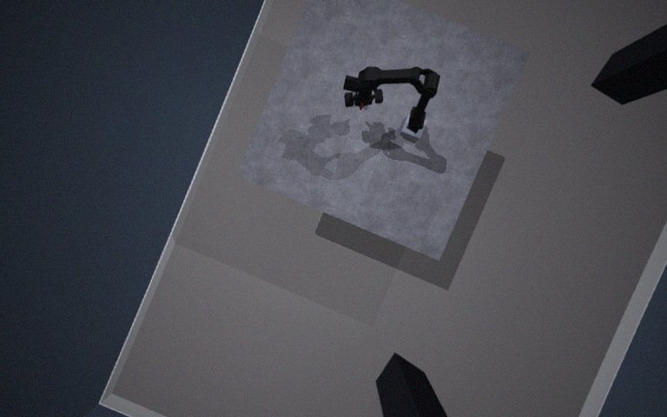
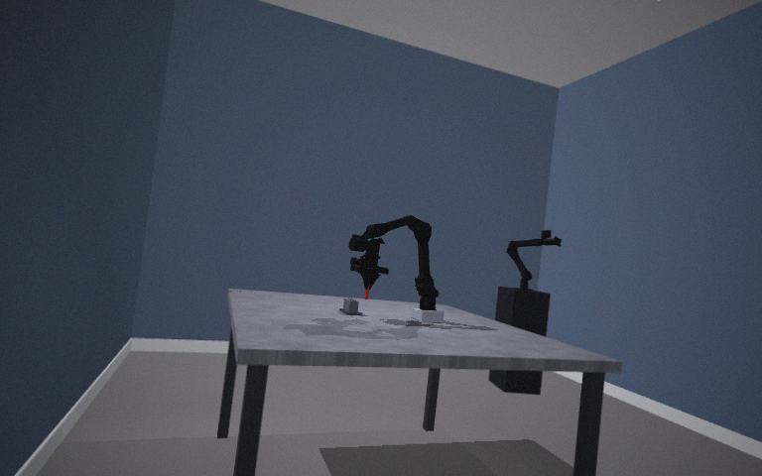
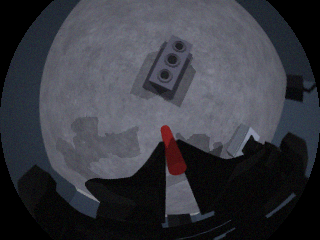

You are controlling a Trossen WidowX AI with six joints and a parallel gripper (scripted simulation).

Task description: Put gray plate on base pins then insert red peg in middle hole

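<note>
The gray plate lies 5 cm ahead of my gripper tip, 10 cm to the right of it and 7 cm below it. Also, from my gripper tip: red peg: right at my gripper tip; dark base: 5 cm ahead, 10 cm to the right, 11 cm below.
</note>
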